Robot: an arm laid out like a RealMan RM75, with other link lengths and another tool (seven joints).
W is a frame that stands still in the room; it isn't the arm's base.
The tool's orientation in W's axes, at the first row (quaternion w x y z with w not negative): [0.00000 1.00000 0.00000 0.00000]
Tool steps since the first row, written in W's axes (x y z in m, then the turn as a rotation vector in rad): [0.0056 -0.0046 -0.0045 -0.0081 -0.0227 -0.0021]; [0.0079 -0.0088 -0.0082 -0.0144 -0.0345 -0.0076]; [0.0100 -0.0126 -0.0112 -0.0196 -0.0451 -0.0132]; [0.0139 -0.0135 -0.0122 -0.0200 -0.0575 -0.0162]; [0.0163 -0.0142 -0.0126 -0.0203 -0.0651 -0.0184]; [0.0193 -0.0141 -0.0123 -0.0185 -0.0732 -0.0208]
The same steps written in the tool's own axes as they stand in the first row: [0.0056 0.0046 0.0045 -0.0081 0.0227 0.0021]; [0.0079 0.0088 0.0082 -0.0144 0.0345 0.0076]; [0.0100 0.0126 0.0112 -0.0196 0.0451 0.0132]; [0.0139 0.0135 0.0122 -0.0200 0.0575 0.0162]; [0.0163 0.0142 0.0126 -0.0203 0.0651 0.0184]; [0.0193 0.0141 0.0123 -0.0185 0.0732 0.0208]
